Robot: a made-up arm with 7 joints. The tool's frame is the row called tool.
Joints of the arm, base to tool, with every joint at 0 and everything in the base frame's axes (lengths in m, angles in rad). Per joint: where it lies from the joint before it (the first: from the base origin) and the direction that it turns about. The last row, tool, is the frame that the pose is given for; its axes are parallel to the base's.
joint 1: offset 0.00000 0.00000 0.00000 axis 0 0.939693 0.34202
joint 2: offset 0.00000 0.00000 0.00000 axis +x
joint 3: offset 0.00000 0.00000 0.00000 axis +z
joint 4: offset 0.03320 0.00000 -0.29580 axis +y
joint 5: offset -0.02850 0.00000 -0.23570 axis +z
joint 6: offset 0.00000 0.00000 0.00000 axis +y
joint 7: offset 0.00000 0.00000 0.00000 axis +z
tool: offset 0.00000 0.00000 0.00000
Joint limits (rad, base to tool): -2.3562..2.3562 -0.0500..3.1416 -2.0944..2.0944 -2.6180..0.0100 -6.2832..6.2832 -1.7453..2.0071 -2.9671..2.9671
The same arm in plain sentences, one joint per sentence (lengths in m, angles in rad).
The arm has seven revolute joints in a row. What follows holds with every joint at zero, and every direction is one of the base frame's.
Joint 1 is mounted at the same point as the base frame's origin and rotates about the direction (0, 0.9397, 0.342), from -2.3562 to 2.3562 rad.
Joint 2 is mounted at the same point as joint 1 and rotates about +x, from -0.05 to 3.1416 rad.
Joint 3 is mounted at the same point as joint 2 and rotates about +z, from -2.0944 to 2.0944 rad.
Joint 4 is mounted 0.0332 m along +x and 0.2958 m along -z from joint 3 and rotates about +y, from -2.618 to 0.01 rad.
Joint 5 is mounted 0.0285 m along -x and 0.2357 m along -z from joint 4 and rotates about +z, from -6.2832 to 6.2832 rad.
Joint 6 is mounted at the same point as joint 5 and rotates about +y, from -1.7453 to 2.0071 rad.
Joint 7 is mounted at the same point as joint 6 and rotates about +z, from -2.9671 to 2.9671 rad.
The tool frame, which is the frame that the pose is given for, is mounted at the same point as joint 7; its axes are parallel to the base frame's.

